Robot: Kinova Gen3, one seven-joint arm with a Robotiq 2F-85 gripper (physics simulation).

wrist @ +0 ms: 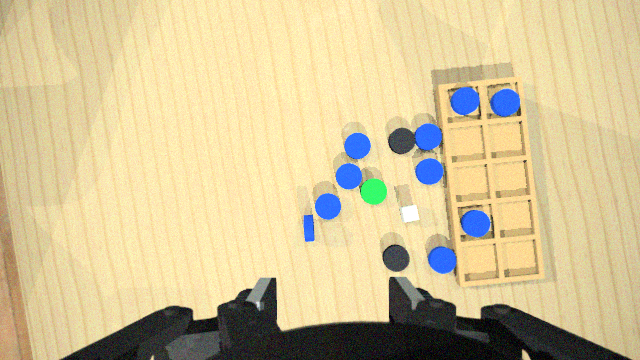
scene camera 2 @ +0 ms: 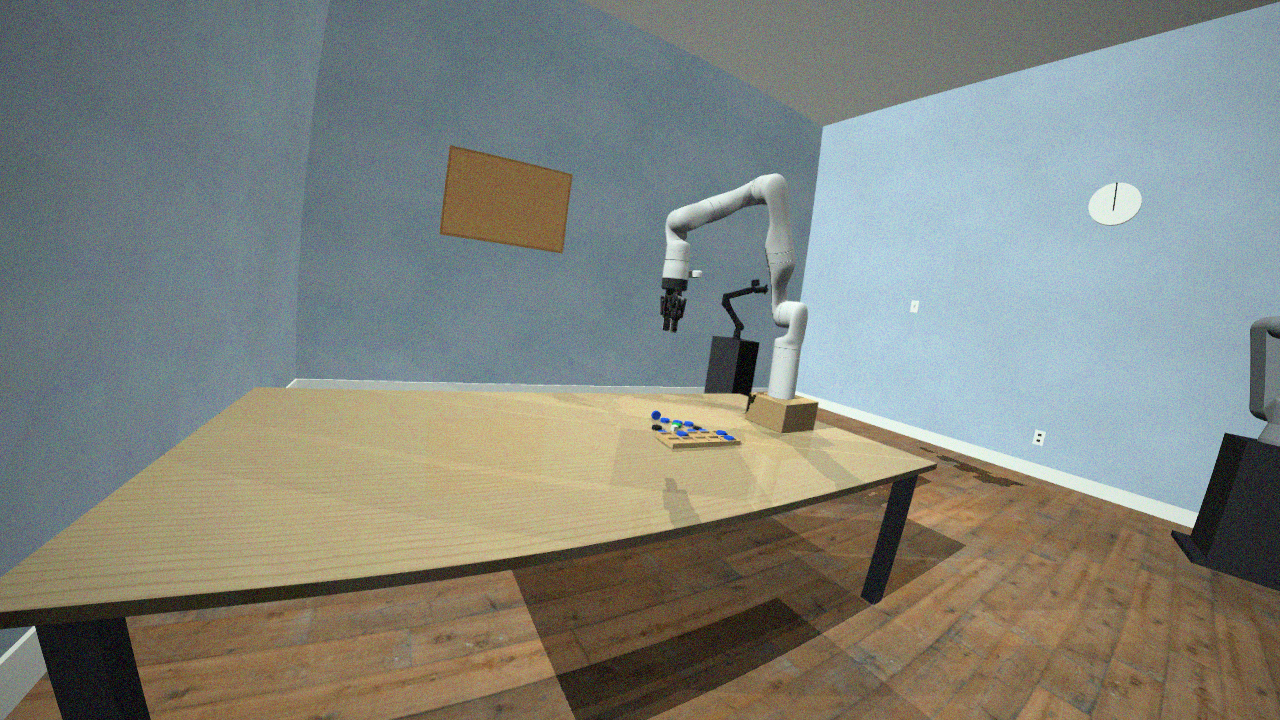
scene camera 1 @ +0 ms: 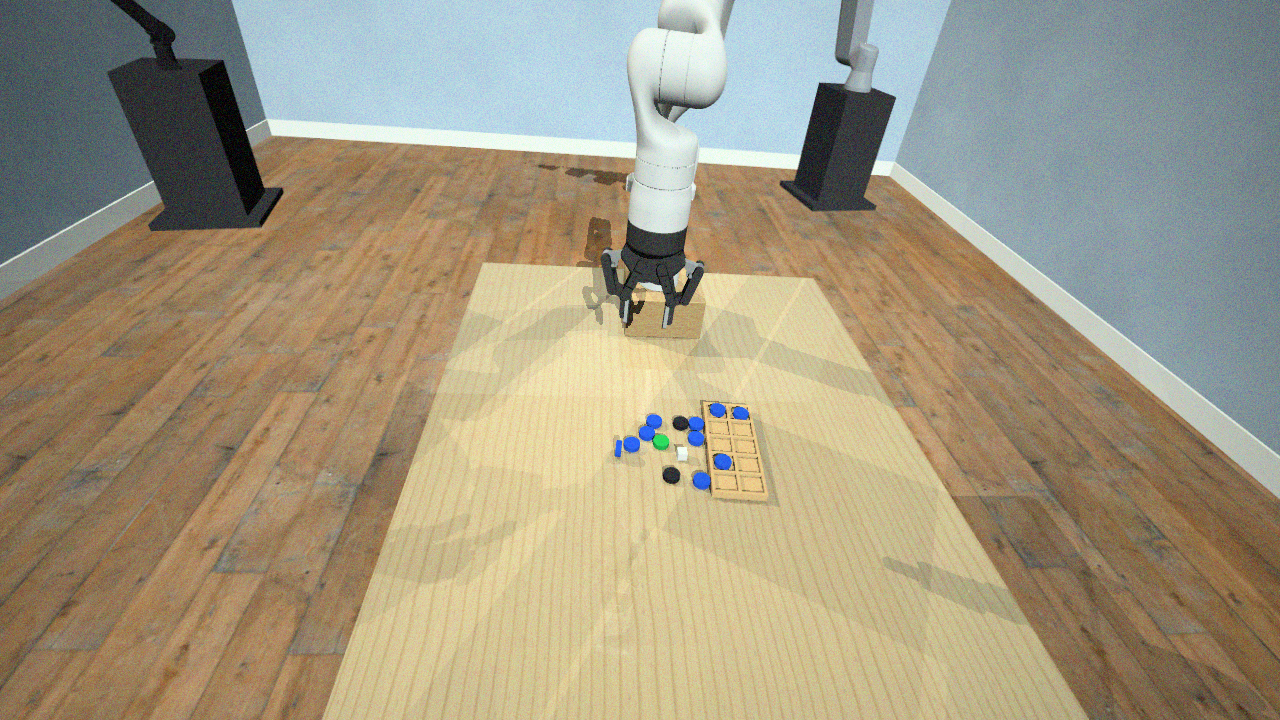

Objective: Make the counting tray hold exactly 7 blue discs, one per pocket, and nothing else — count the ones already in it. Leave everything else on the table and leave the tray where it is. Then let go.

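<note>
The ten-pocket wooden counting tray [scene camera 1: 739,497] [scene camera 2: 698,445] [wrist: 536,225] holds three blue discs: one [scene camera 1: 717,410] [wrist: 465,101] in the far left pocket, one [scene camera 1: 740,412] [wrist: 505,102] in the far right pocket, and one [scene camera 1: 722,461] [wrist: 475,223] in the left pocket of the fourth row. The other pockets are empty. Three blue discs [wrist: 428,137] [wrist: 429,171] [wrist: 442,260] lie by its left side. Three more [wrist: 357,146] [wrist: 349,176] [wrist: 328,206] lie farther left. Another blue disc [scene camera 1: 618,447] [wrist: 309,228] stands on edge. My gripper [scene camera 1: 647,322] [scene camera 2: 669,329] [wrist: 332,300] is open, empty and high above the table.
A green disc [scene camera 1: 660,441] [wrist: 374,191], a white cube [scene camera 1: 682,454] [wrist: 409,213] and two black discs [wrist: 401,140] [wrist: 396,258] lie left of the tray. The far black disc is against a blue one. The arm's wooden base block [scene camera 2: 781,412] stands at the table's far end.
</note>
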